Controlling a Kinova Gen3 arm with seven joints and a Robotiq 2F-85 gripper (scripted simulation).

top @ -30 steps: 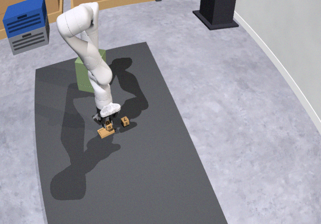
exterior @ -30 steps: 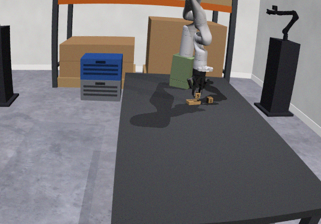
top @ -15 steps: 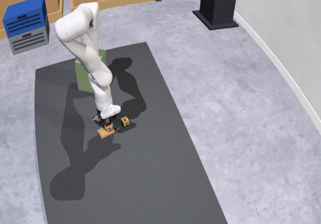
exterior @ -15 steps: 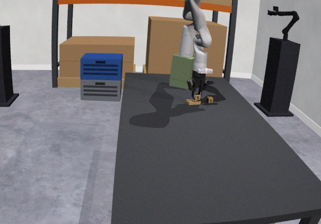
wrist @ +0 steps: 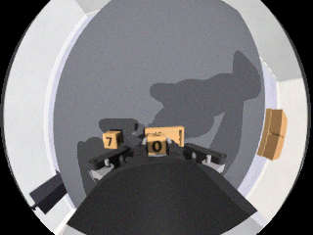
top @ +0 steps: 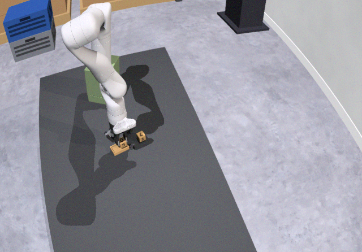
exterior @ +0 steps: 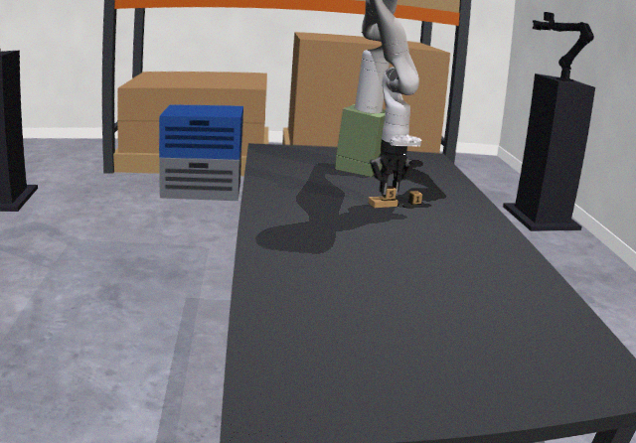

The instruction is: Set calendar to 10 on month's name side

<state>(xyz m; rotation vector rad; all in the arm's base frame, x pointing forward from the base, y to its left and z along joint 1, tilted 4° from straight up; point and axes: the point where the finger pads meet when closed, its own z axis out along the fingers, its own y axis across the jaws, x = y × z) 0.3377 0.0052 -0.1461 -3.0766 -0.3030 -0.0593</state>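
Now: hand 20 mm to the left of the wooden calendar tray and 40 mm above it.
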